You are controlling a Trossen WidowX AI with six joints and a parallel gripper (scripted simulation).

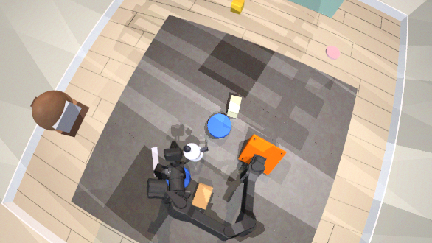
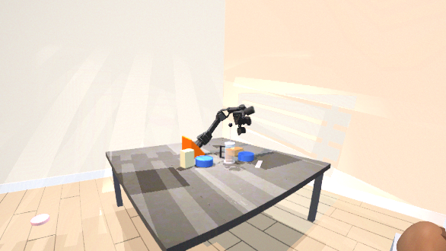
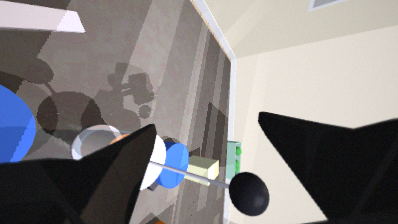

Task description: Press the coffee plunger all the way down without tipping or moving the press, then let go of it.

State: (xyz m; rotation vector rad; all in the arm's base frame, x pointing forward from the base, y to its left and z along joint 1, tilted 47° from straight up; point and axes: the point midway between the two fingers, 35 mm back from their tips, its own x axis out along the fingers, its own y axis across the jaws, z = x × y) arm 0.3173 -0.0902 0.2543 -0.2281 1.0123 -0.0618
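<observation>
My gripper tip is 10 cm above the coffee press, 7 cm past it and 3 cm to the left of it. Also, from my gripper tip: white bar (23 cm below, 12 cm ahead, 11 cm to the left); then white block (31 cm to the right, 18 cm below, 15 cm behind).
</observation>
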